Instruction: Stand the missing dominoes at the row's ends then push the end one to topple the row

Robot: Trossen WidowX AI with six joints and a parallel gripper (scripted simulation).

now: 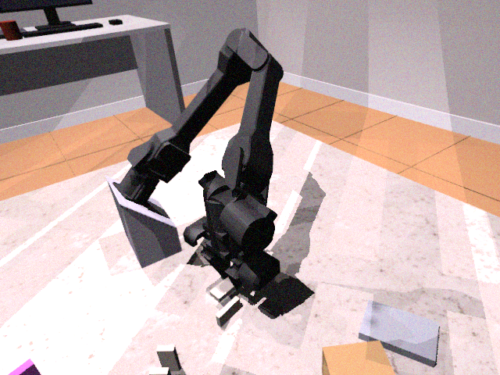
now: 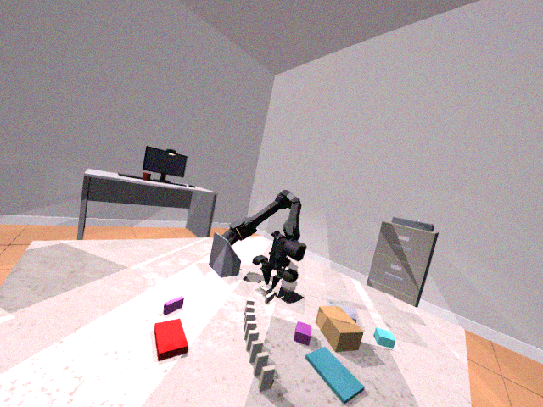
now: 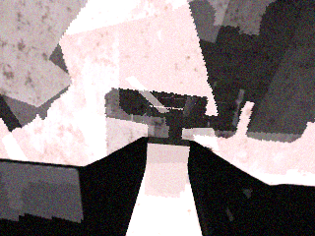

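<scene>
Now: gripper tip 240 mm short of the grey slab, 140 mm to the right of it and 20 mm above it. From my gripper tip the other things lie so: purple cube (220 mm ahead, 90 mm to the right, 10 mm below); purple block (340 mm to the right, 80 mm behind, 10 mm below); tan box (280 mm ahead, 10 mm above).
</scene>
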